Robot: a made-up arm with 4 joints.
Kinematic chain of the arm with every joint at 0, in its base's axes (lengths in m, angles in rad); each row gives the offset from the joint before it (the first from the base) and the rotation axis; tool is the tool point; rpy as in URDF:
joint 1: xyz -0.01 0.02 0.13 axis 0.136 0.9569 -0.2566
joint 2: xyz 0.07 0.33 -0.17 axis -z
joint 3: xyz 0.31 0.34 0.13 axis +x
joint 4: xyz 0 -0.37 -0.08 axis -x
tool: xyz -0.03 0 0.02 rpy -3.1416 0 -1.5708
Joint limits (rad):
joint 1: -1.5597..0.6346
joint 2: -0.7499..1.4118
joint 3: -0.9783..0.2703
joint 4: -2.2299..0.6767
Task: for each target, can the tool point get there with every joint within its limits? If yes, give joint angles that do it. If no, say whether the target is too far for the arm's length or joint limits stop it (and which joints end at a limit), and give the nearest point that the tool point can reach.
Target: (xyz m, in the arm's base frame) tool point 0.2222 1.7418 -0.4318
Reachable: no: too far | nearest point 0.1887 0.5330 -0.1670 | short by 1.238 m
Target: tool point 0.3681 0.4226 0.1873
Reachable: yes | joints 0.2321 -0.4048 -0.6032 -0.8376
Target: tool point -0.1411 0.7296 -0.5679
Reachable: no: joint limits stop it (at a limit: joint 1, joint 2, joint 3, joint 4) | nearest point 0.1778 0.5214 -0.2034 | short by 0.527 m
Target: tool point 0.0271 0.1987 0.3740
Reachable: yes | joints -0.9264 0.8124 -0.6115 -0.9150
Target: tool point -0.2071 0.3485 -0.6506
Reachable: no: joint limits stop it (at a limit: joint 1, joint 3, joint 4) | nearest point 0.1692 0.2342 -0.2426 | short by 0.567 m
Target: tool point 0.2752 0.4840 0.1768
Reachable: yes | joints -0.6465 -0.4146 0.0345 -0.2252
